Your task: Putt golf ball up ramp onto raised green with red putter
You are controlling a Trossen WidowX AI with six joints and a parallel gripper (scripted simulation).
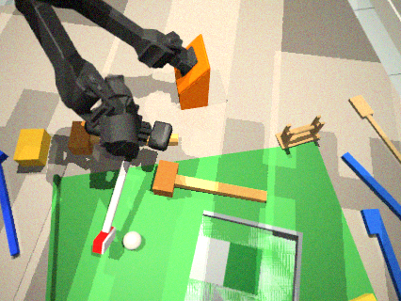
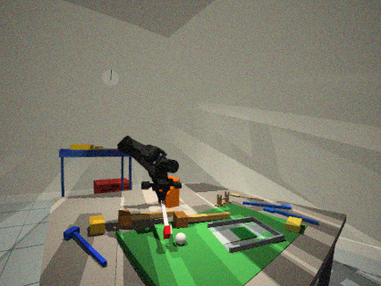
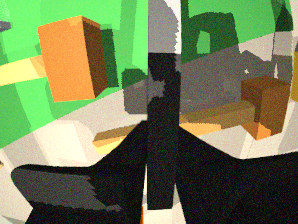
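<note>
Right now my gripper tip is 11 cm short of the red putter and 5 cm to the left of it. Also, from my gripper tip: tan paddle (69 cm to the left, 10 cm below, 4 cm ahead); white golf ball (21 cm ahead, 8 cm below, 6 cm to the right); yellow block (28 cm to the right, 10 cm behind, 8 cm below).
</note>
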